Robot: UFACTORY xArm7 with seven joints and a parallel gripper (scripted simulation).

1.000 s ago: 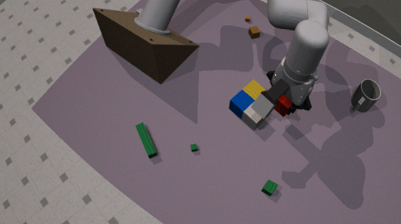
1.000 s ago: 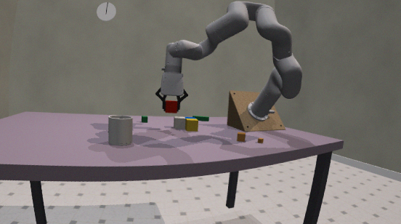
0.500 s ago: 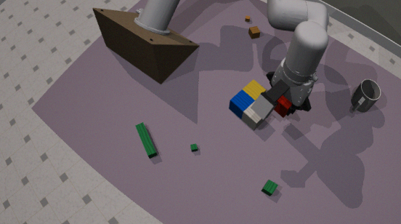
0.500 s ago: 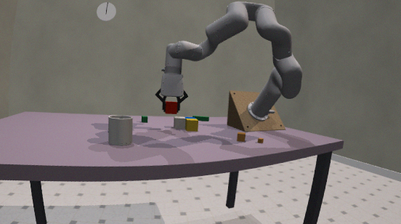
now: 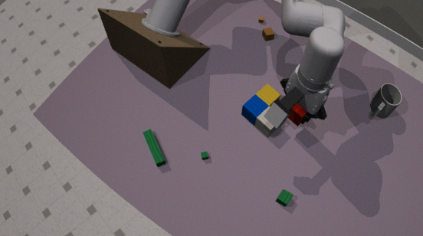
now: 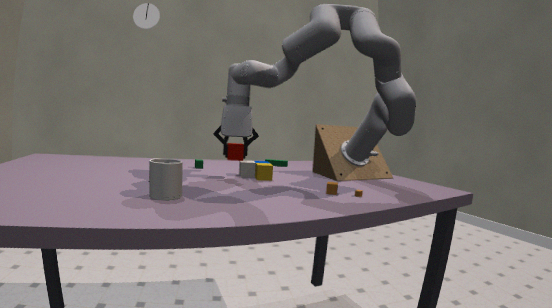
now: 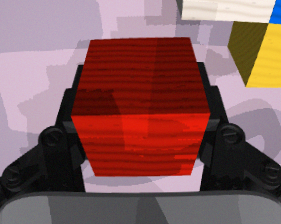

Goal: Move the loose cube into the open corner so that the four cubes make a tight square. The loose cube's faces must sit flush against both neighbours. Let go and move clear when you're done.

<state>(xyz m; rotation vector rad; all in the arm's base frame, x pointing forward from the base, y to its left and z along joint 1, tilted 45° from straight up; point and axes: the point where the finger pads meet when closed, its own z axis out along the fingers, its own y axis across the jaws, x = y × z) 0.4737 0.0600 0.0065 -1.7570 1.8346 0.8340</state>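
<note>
The white cube lies 6 cm below my hand, 5 cm to the right of it and 5 cm behind it. The rest, counted from my hand: green bar 31 cm to the right, 23 cm behind, 7 cm below; red cube right at my hand.
</note>
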